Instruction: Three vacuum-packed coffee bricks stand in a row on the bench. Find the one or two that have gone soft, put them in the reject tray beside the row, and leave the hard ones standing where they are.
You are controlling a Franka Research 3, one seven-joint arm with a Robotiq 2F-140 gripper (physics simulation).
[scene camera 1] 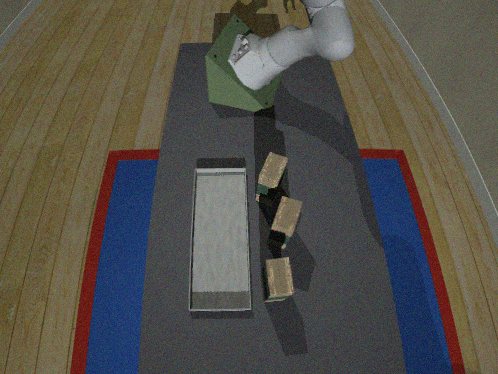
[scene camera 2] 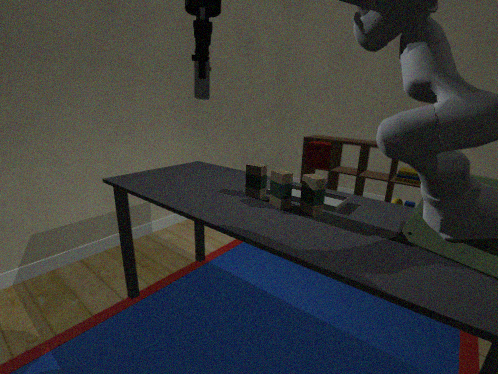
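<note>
Three tan coffee bricks with dark green bands stand upright in a slightly staggered row on the bench. The brick nearest the arm's base (scene camera 1: 273, 170) (scene camera 2: 313, 195), the middle brick (scene camera 1: 287, 216) (scene camera 2: 281, 190) and the far-end brick (scene camera 1: 279, 278) (scene camera 2: 256, 181) stand apart from each other. Which are soft cannot be told by look. The pale reject tray (scene camera 1: 220, 235) lies beside the row with no brick in it. My gripper (scene camera 2: 202, 90) points down, high above bench height, apart from the bricks. It is open and empty, seen edge-on; it does not show in scene camera 1.
The grey bench (scene camera 1: 320, 165) (scene camera 2: 170, 177) carries the green base mount (scene camera 1: 225, 90) (scene camera 2: 425, 235) and the white arm (scene camera 1: 290, 47) (scene camera 2: 425, 125) at one end. A brown shelf unit (scene camera 2: 340, 139) stands behind the bench. A blue mat with a red border (scene camera 1: 125, 225) (scene camera 2: 210, 310) lies under it.
</note>
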